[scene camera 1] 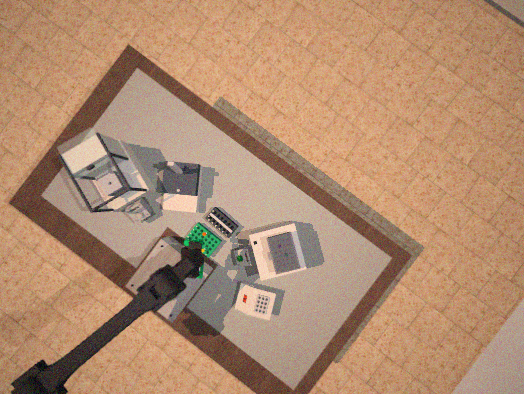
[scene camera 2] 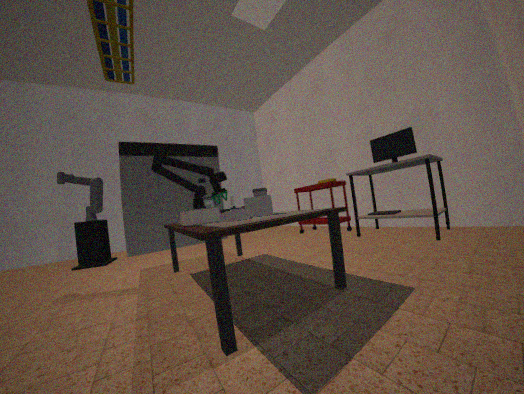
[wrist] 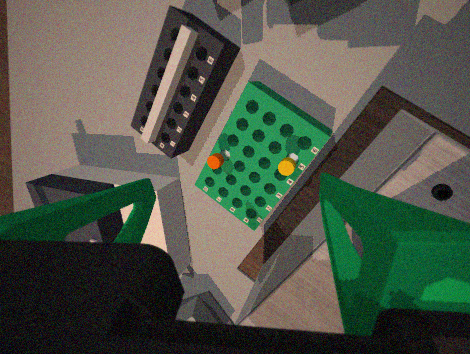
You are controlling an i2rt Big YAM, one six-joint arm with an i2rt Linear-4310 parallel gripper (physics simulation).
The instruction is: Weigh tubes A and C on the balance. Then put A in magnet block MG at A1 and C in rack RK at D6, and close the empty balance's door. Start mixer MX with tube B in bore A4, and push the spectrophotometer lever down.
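Frame: origin at the arm's base, x left, y back, z up, level; metres.
Seen in the pictures: gripper, between the fingertips: [scene camera 1: 202,251] [scene camera 2: 223,202] [wrist: 231,185]; arm's base, origin of its link: [scene camera 2: 199,209].
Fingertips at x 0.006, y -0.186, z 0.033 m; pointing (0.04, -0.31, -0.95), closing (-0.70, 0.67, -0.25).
Observation:
Pixels of each thing's top centre, then the offset from my fingertips to it. "*": a spot on its surface instead.
- green rack, centre of its top: [wrist: 251,164] [scene camera 1: 202,240] dx +0.035, dy -0.003, dz -0.103 m
- orange-capped tube, centre of its top: [wrist: 213,162] [scene camera 1: 204,234] dx +0.050, dy -0.030, dz -0.079 m
- yellow-capped tube, centre of its top: [wrist: 285,168] [scene camera 1: 202,250] dx +0.002, dy +0.020, dz -0.079 m
- black block with a white bar, centre of its top: [wrist: 162,91] [scene camera 1: 220,222] dx +0.039, dy -0.112, dz -0.086 m
- glass-walled balance, a spot on its surface: [scene camera 1: 107,183] * dx +0.434, dy +0.098, dz +0.015 m
- dark-recessed device, a spot on its surface: [wrist: 160,215] * dx +0.166, dy -0.038, dz -0.089 m
- green-knobbed unit, a spot on its surface: [scene camera 1: 240,258] * dx -0.123, dy -0.081, dz -0.062 m
- keypad box, centre of its top: [scene camera 1: 254,303] [scene camera 2: 233,209] dx -0.297, dy -0.007, dz -0.064 m
My gripper [scene camera 1: 194,258] [scene camera 2: 220,195] [wrist: 231,185] is open and empty, its green fingers spread wide above the green rack [scene camera 1: 205,240] [wrist: 252,164]. An orange-capped tube [scene camera 1: 204,234] [wrist: 215,161] and a yellow-capped tube [scene camera 1: 203,251] [wrist: 286,167] stand in the rack, near opposite long sides. Their letters are not readable. The black block with a white bar [scene camera 1: 222,221] [wrist: 212,95] stands beside the rack; its visible bores look empty. The glass-walled balance [scene camera 1: 107,183] is at the left of the table in scene camera 1; its door state is unclear. A third tube cannot be made out.
A dark-recessed device [scene camera 1: 181,202] [wrist: 160,215] stands between balance and block. A green-knobbed unit [scene camera 1: 240,258], a large white machine [scene camera 1: 303,250] and a keypad box [scene camera 1: 257,300] stand right of the rack. A grey plate [scene camera 1: 165,257] lies under the arm, close to the rack.

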